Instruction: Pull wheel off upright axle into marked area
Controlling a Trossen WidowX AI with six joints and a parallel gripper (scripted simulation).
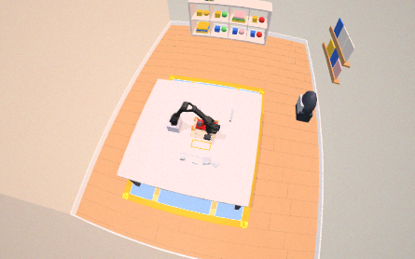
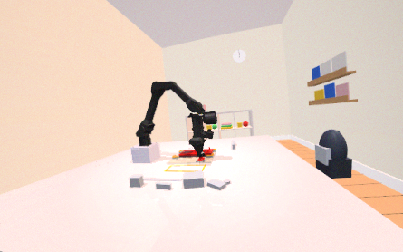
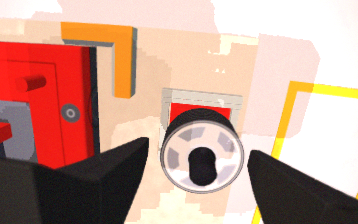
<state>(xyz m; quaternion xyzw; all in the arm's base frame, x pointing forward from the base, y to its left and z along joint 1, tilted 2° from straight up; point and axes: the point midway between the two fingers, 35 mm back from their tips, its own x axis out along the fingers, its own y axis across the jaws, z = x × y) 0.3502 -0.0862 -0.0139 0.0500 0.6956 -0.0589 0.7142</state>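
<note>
Now: gripper tip right at the dark wheel.
</note>
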